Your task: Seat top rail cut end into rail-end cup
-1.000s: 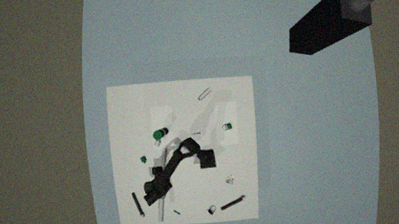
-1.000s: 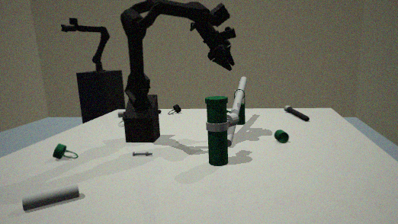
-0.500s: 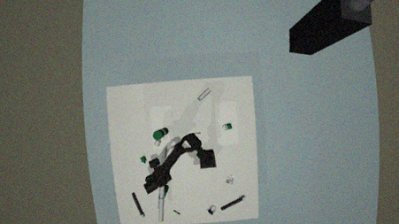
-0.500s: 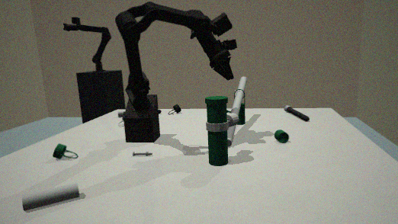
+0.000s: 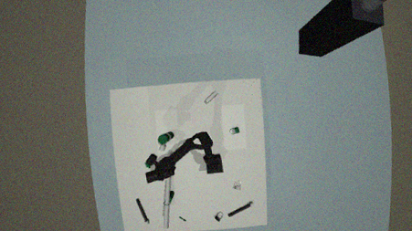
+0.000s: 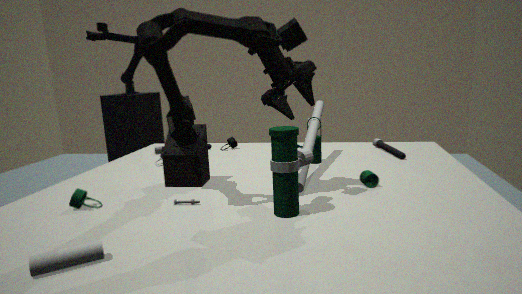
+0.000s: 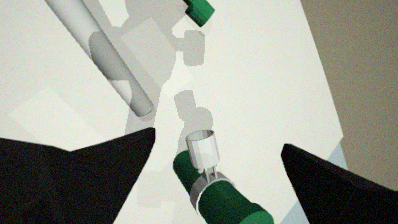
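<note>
The rail-end cup is 10 mm ahead of my gripper tip, 70 mm to the right of it and 100 mm below it. The rest, counted from my gripper tip: bolt 290 mm behind, 140 mm to the right, 220 mm below; then green post 50 mm behind, 370 mm to the left, 120 mm below; then silver brace band 100 mm to the right, 100 mm below.
</note>
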